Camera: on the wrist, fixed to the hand. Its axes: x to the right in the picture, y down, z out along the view.
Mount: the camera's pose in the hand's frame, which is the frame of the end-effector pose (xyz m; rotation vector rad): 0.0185 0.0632 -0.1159 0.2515 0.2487 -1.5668
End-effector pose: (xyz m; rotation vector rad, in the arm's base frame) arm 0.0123 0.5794 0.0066 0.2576 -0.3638 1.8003
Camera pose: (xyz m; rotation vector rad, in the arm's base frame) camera -0.0517 0.6251 -0.1010 0.3406 0.2495 0.2999
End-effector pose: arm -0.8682 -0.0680 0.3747 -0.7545 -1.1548 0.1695
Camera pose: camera -0.7436 -0.0640 0.3275 0.4699 -1.1623 -1.0382
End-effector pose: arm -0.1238 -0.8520 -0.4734 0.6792 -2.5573 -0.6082
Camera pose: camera -0.1034 -0.8472 -0.3418 2.6027 -1.4119 -0.5110
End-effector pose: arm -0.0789 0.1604 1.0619 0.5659 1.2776 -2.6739
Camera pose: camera -0.0467 0.2105 0.9426 0.1390 -0.7559 1.5583
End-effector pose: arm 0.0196 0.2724 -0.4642 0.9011 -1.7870 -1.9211
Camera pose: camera 0.0735 0.1656 -0.4054 -2.0082 0.7163 1.3010
